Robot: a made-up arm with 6 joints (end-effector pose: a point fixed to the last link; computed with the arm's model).
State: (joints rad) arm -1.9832 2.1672 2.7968 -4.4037 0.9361 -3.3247
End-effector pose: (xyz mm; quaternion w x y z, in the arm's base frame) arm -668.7 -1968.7 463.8 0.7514 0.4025 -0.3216 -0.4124
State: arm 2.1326 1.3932 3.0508 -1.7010 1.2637 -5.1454
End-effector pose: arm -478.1 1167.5 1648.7 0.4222 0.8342 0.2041 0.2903
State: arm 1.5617 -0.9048 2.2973 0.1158 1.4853 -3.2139
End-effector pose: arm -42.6 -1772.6 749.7 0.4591 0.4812 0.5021 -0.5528
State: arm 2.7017 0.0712 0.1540 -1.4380 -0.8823 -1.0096
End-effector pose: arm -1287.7 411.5 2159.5 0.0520 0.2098 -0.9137 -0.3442
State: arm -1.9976 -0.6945 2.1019 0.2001 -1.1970 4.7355
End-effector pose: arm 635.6 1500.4 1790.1 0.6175 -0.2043 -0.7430 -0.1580
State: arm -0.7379 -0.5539 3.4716 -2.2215 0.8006 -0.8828
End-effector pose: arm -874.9 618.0 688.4 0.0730 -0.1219 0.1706 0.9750
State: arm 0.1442 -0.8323 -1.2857 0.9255 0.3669 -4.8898
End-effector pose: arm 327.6 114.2 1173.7 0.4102 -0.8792 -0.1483 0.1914
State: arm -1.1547 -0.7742 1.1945 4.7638 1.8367 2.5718
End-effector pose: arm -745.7 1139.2 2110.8 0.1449 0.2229 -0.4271 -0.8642
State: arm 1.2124 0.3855 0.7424 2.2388 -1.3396 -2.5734
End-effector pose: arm 686.6 1332.0 2448.0 0.7784 0.5026 -0.3698 0.0690
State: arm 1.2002 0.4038 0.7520 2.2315 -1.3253 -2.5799
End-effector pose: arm 715.2 1354.2 2431.1 0.7822 0.4997 -0.3653 0.0711
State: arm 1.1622 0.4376 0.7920 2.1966 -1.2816 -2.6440
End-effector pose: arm 788.3 1370.9 2412.8 0.7731 0.5227 -0.3503 0.0803
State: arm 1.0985 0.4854 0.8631 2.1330 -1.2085 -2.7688
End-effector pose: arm 905.2 1372.0 2393.8 0.7451 0.5746 -0.3247 0.0959
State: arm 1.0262 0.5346 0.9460 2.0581 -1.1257 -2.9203
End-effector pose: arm 1033.0 1351.4 2377.5 0.7001 0.6398 -0.2961 0.1133
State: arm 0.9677 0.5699 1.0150 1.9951 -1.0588 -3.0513
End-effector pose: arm 1129.4 1317.7 2370.4 0.6515 0.6959 -0.2735 0.1282
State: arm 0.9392 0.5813 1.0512 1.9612 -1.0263 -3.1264
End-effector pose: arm 1167.8 1288.2 2376.8 0.6178 0.7283 -0.2629 0.1373
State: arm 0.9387 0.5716 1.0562 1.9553 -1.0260 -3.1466
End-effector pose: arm 1155.7 1269.5 2394.3 0.6042 0.7390 -0.2630 0.1404
